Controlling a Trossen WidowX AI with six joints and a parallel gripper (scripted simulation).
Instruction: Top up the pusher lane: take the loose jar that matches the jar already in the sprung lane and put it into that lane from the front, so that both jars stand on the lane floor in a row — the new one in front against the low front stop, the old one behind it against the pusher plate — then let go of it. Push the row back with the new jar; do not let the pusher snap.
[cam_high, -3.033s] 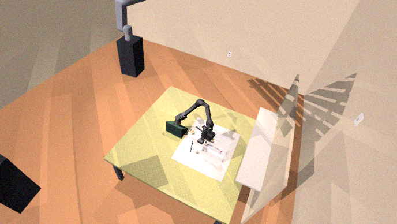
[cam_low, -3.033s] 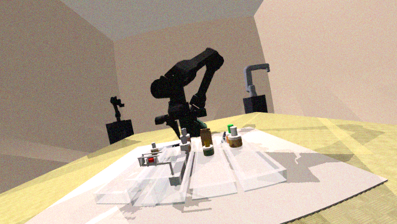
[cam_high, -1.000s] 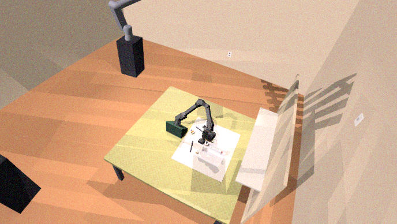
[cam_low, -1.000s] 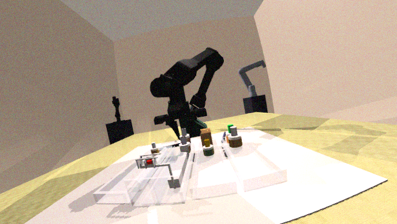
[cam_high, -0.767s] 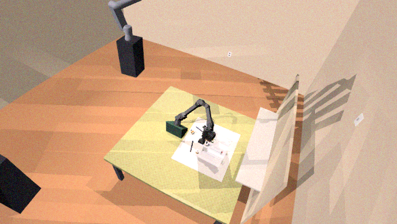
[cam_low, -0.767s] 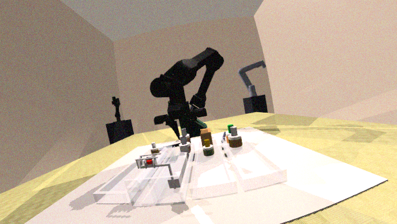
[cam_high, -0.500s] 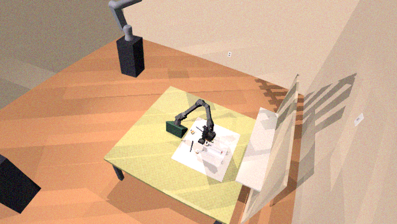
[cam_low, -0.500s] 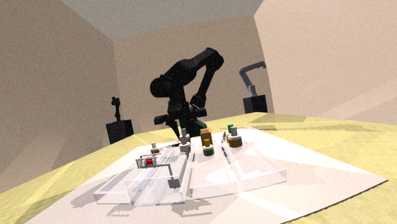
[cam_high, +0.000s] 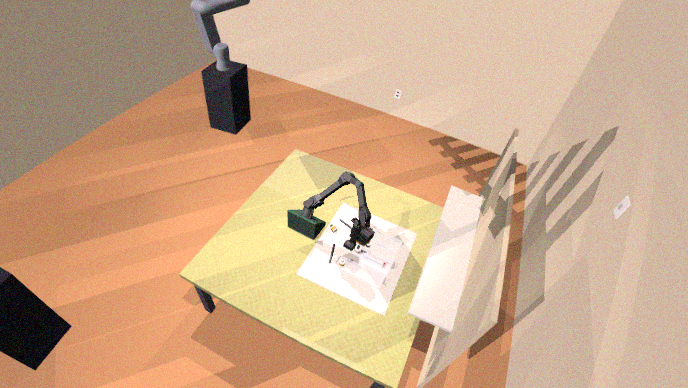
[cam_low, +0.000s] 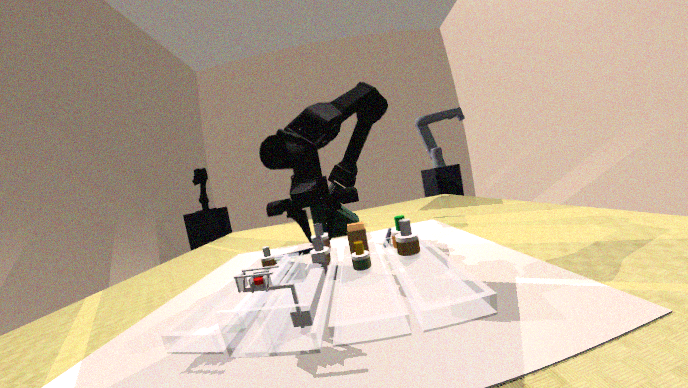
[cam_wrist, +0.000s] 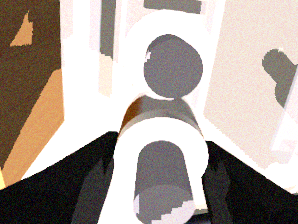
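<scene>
Now: the brown box 70 mm to the left of my gripper tip, 30 mm ahead of it and 10 mm below it. The rest, counted from my gripper tip: red block (210 mm ahead, 70 mm to the right, 20 mm above).
</scene>
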